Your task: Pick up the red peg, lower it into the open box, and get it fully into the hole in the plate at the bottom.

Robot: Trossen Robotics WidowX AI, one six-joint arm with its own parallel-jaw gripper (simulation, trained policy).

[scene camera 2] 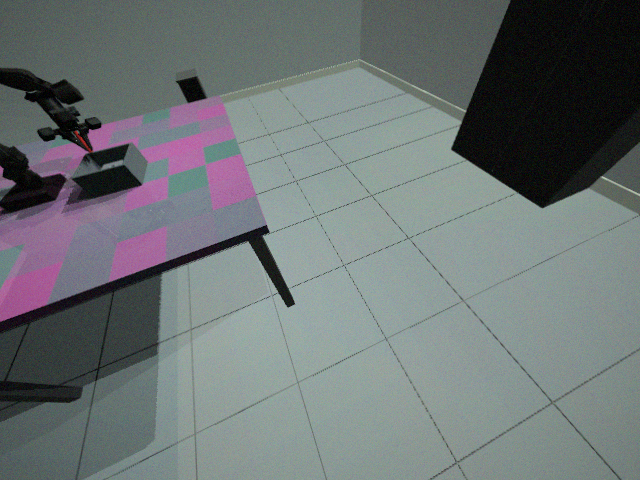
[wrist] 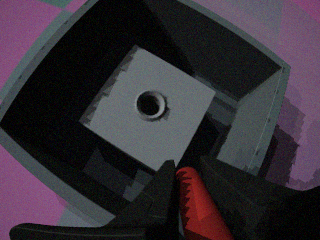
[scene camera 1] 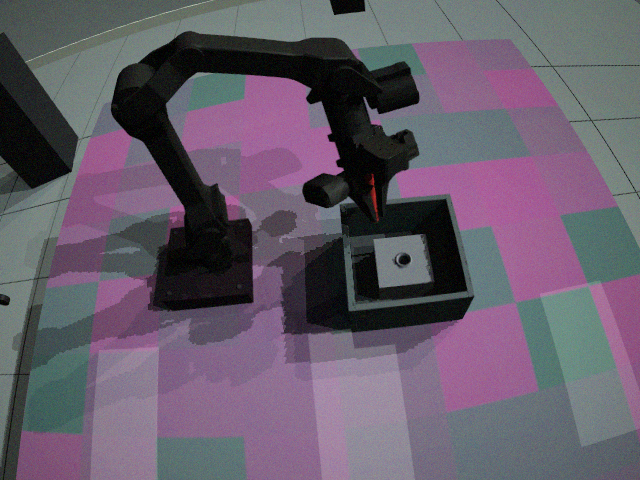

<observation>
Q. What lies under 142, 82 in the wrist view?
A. A light grey plate.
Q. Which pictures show my gripper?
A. Scene camera 2, the wrist view and scene camera 1: all of them.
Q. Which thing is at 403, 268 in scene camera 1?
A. A light grey plate.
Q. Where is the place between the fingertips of my gripper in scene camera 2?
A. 90, 150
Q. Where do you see a dark box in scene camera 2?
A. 89, 175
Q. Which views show the dark box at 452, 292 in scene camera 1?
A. Scene camera 2, the wrist view and scene camera 1: all of them.
</observation>
